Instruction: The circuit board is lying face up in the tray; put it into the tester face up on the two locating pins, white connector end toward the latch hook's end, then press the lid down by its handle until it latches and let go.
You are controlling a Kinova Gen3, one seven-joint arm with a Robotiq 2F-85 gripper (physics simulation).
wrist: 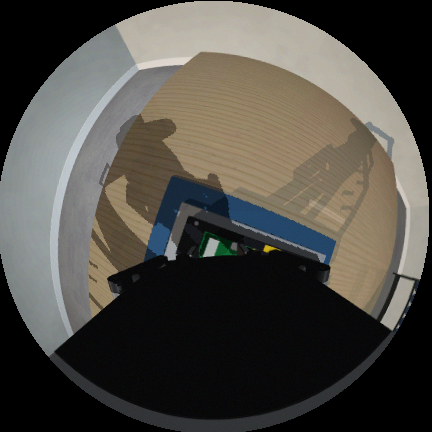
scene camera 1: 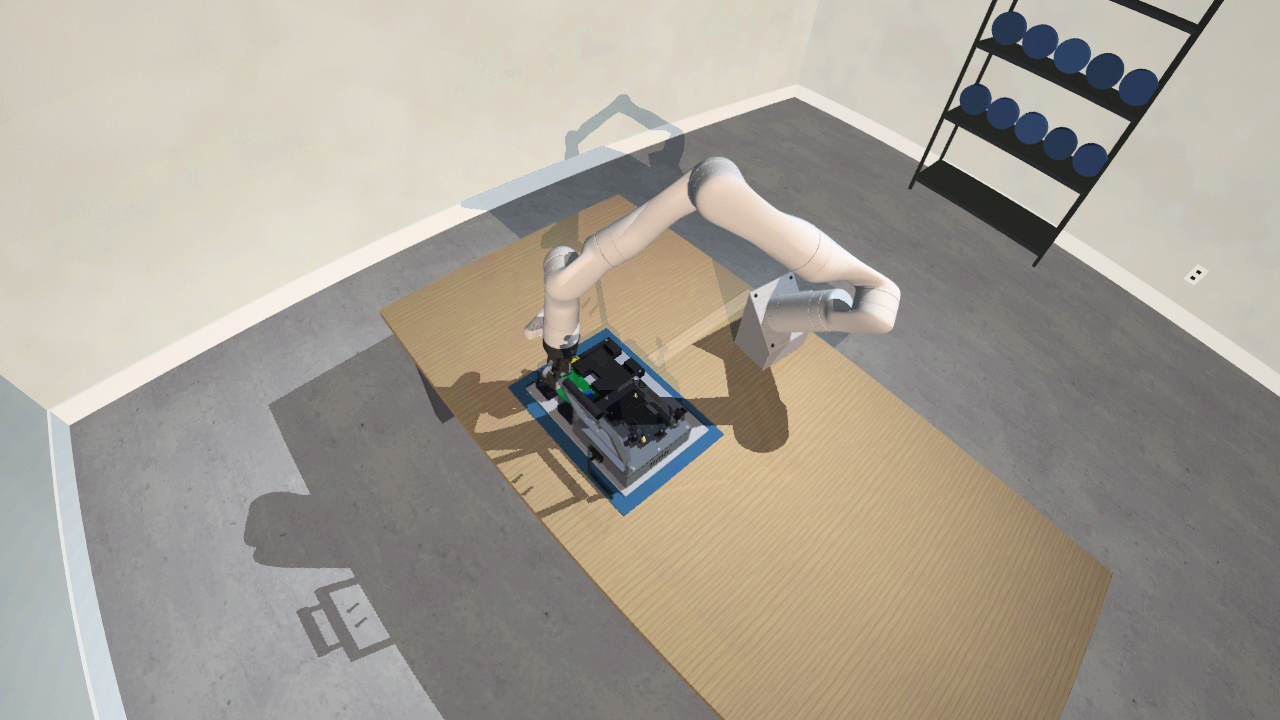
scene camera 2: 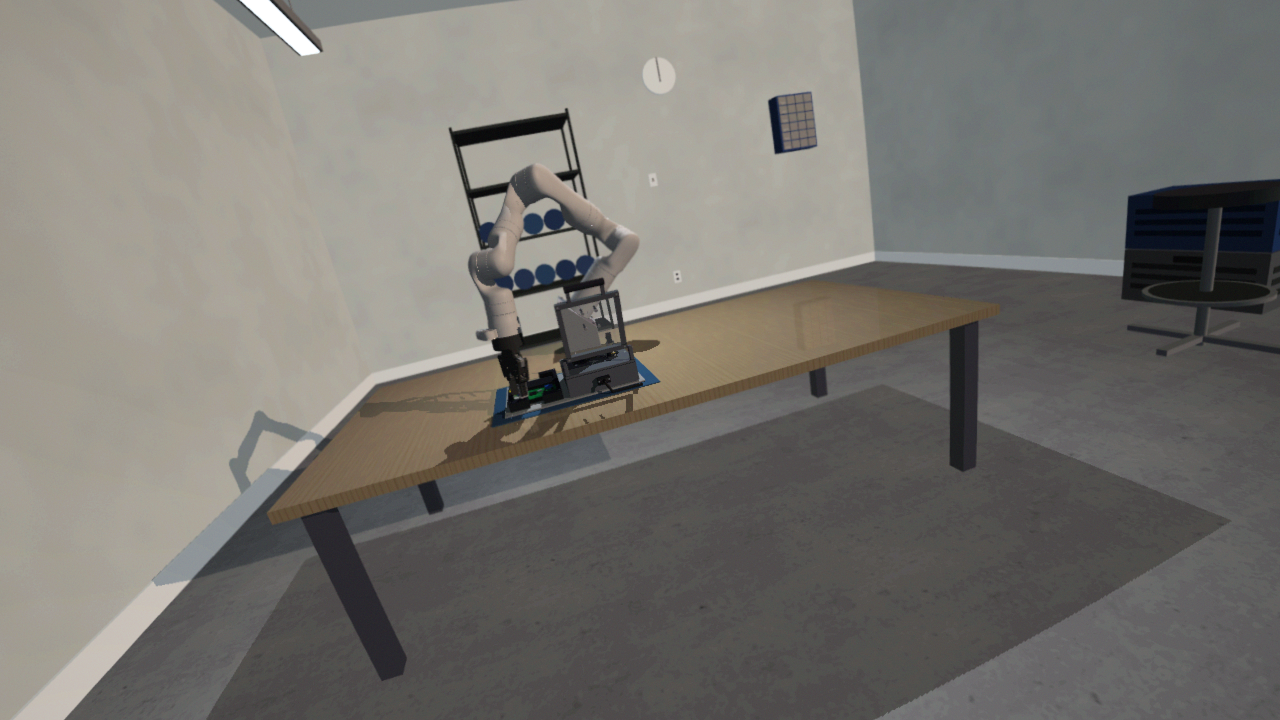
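Pixels of known places: gripper, fingertip midpoint: (wrist: pixel 217 252) (scene camera 2: pixel 520 395); arm's base at its link origin: (scene camera 1: pixel 779 313).
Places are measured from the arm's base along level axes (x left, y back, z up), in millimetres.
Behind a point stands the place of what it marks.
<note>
The green circuit board (scene camera 1: pixel 577 386) {x -225, y -453, z -103 mm} (scene camera 2: pixel 535 390) {x -222, y -436, z -103 mm} (wrist: pixel 220 246) {x -269, y -472, z -102 mm} lies face up in the black tray (wrist: pixel 192 230) {x -279, y -509, z -94 mm} at the left end of the blue mat (scene camera 1: pixel 682 456) {x 58, y -405, z -119 mm} (scene camera 2: pixel 649 377) {x 55, y -544, z -120 mm} (wrist: pixel 261 220) {x -316, y -426, z -120 mm}. Its white connector (wrist: pixel 210 249) {x -264, y -483, z -94 mm} shows in the wrist view. My gripper (scene camera 1: pixel 556 370) {x -262, y -474, z -94 mm} (scene camera 2: pixel 516 386) {x -262, y -474, z -94 mm} points straight down over the tray, low at the board. Its fingers are half open with nothing between them. The grey tester (scene camera 1: pixel 646 440) {x -1, y -465, z -53 mm} (scene camera 2: pixel 597 376) {x -73, y -543, z -80 mm} stands beside the tray, with its lid (scene camera 2: pixel 580 329) {x -89, y -560, z 47 mm} raised upright. In the wrist view the gripper body hides the fingertips and most of the board.
The robot's base (scene camera 1: pixel 767 333) {x 10, y -59, z -20 mm} stands on the long wooden table (scene camera 1: pixel 805 555) {x 390, y -398, z -121 mm} (scene camera 2: pixel 787 330) {x 506, y -485, z -121 mm} behind the mat. A black shelf rack (scene camera 1: pixel 985 206) (scene camera 2: pixel 510 127) with blue discs stands by the wall. A yellow label (wrist: pixel 272 248) {x -285, y -410, z -93 mm} shows by the tray.
</note>
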